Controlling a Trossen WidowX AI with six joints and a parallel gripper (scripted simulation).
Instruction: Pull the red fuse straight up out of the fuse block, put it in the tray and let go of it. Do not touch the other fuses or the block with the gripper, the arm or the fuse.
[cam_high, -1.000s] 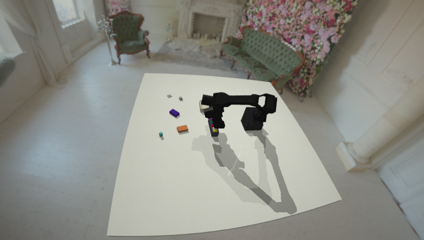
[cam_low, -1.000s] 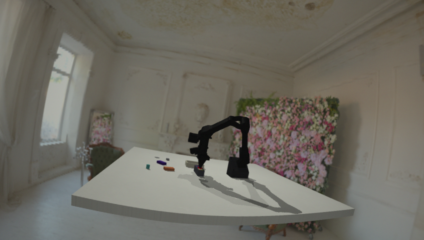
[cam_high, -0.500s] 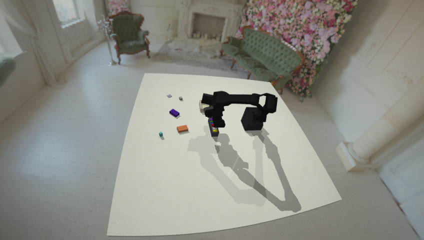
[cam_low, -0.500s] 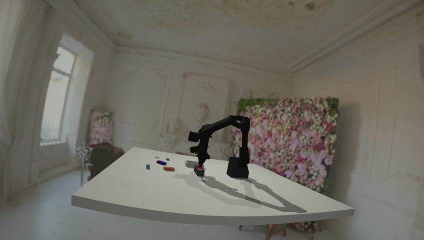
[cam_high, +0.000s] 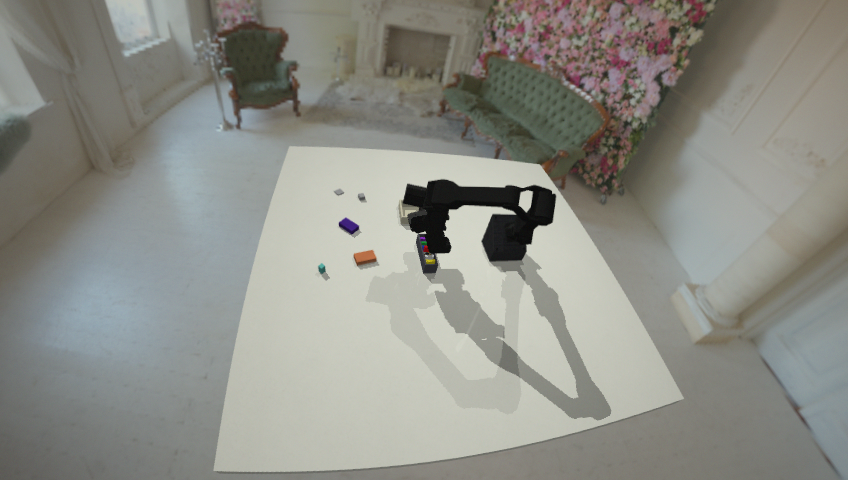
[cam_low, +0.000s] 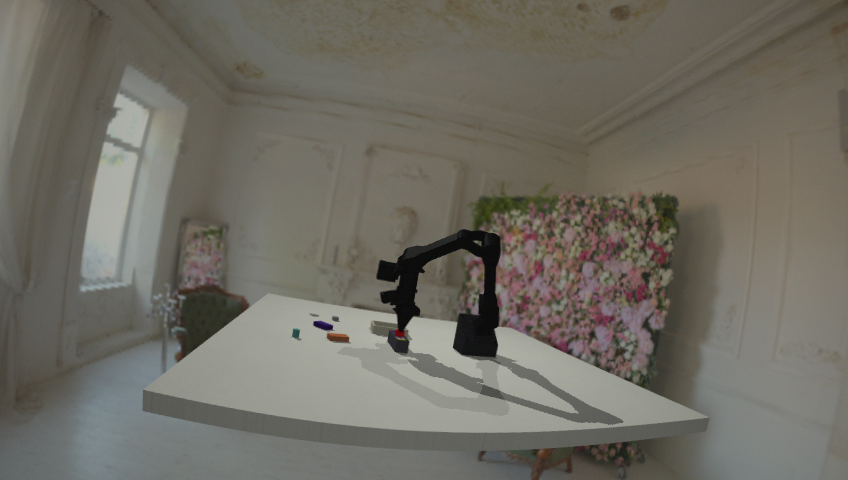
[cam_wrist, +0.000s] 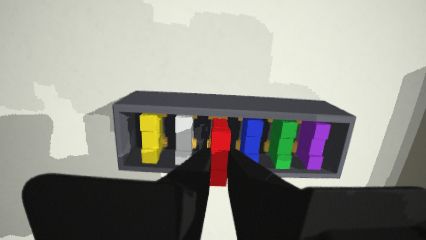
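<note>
My gripper tip is now 22 cm to the left of the tray, 5 cm above it and 3 cm past it. Also, from my gripper tip: purple block: 23 cm ahead, 17 cm to the right, 5 cm below; red fuse: 1 cm below; orange block: 20 cm ahead, 5 cm below, 2 cm to the right.
</note>
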